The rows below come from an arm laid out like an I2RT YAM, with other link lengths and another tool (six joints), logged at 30 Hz.
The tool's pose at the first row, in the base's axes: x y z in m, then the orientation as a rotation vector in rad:
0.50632, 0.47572, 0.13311, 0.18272, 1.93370, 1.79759
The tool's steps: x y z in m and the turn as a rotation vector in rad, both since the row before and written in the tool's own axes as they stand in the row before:
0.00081, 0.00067, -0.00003, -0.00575, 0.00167, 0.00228
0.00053, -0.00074, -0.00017, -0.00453, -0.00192, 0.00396
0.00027, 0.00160, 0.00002, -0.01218, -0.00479, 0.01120
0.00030, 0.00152, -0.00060, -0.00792, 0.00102, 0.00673
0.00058, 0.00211, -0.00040, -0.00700, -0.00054, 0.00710
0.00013, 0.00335, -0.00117, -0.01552, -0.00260, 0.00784
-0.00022, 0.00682, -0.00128, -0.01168, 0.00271, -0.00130
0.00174, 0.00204, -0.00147, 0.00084, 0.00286, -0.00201
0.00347, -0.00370, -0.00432, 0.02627, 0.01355, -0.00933
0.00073, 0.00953, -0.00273, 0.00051, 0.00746, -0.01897
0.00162, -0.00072, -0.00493, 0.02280, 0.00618, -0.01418
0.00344, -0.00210, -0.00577, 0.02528, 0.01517, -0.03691
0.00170, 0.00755, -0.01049, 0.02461, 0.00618, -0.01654
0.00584, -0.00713, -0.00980, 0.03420, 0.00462, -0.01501
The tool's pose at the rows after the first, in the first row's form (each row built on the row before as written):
0.50545, 0.47611, 0.13355, 0.18161, 1.93002, 1.80513
0.50508, 0.47609, 0.13270, 0.18570, 1.92540, 1.81109
0.50449, 0.47640, 0.13418, 0.19693, 1.91328, 1.82757
0.50363, 0.47613, 0.13558, 0.20006, 1.90800, 1.83967
0.50249, 0.47620, 0.13749, 0.20524, 1.90258, 1.85047
0.50115, 0.47546, 0.14069, 0.21017, 1.88765, 1.86859
0.49932, 0.47462, 0.14733, 0.20263, 1.87776, 1.87949
0.49671, 0.47413, 0.14885, 0.19836, 1.87999, 1.87865
0.49267, 0.47150, 0.14426, 0.18557, 1.91217, 1.85441
0.48878, 0.47007, 0.15329, 0.16035, 1.91292, 1.84479
0.48550, 0.46616, 0.15209, 0.14834, 1.93497, 1.81687
0.48061, 0.46202, 0.14918, 0.10675, 1.95884, 1.77527
0.47290, 0.45420, 0.15621, 0.09317, 1.98069, 1.74336
0.46574, 0.44612, 0.14818, 0.08571, 2.00982, 1.70213

